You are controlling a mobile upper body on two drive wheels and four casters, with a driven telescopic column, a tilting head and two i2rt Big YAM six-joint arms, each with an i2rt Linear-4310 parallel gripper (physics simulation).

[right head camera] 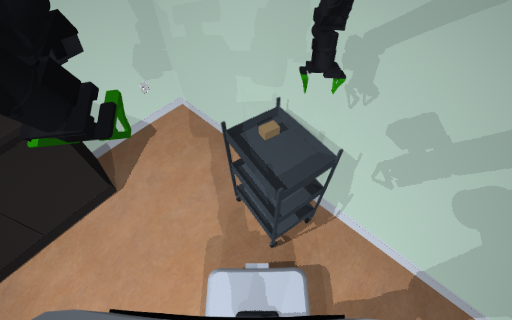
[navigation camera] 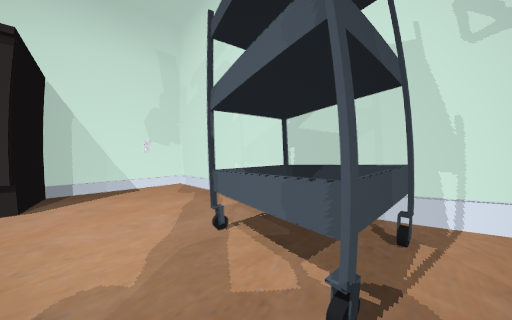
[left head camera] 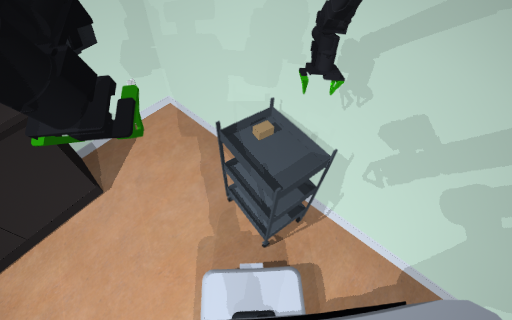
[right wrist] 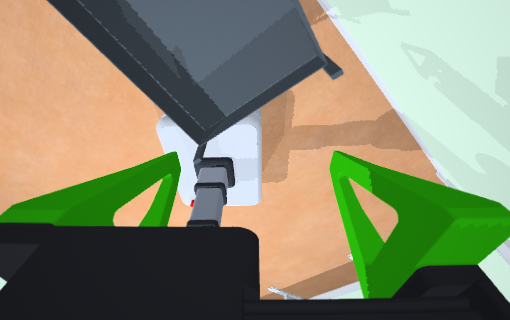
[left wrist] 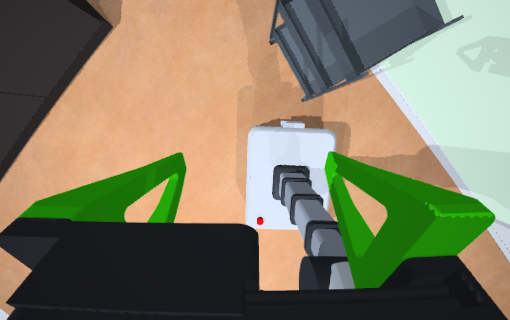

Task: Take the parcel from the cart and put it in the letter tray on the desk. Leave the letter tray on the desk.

Path:
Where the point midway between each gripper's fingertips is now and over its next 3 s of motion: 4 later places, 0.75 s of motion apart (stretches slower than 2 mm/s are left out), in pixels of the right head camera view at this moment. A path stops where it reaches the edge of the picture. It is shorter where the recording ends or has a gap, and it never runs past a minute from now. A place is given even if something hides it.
The left gripper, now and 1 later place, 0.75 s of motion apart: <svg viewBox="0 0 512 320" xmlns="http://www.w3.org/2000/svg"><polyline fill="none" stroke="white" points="104,136 61,161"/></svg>
The right gripper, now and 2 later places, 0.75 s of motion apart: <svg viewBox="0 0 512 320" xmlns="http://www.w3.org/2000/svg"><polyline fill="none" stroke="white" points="318,92 313,71 321,36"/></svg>

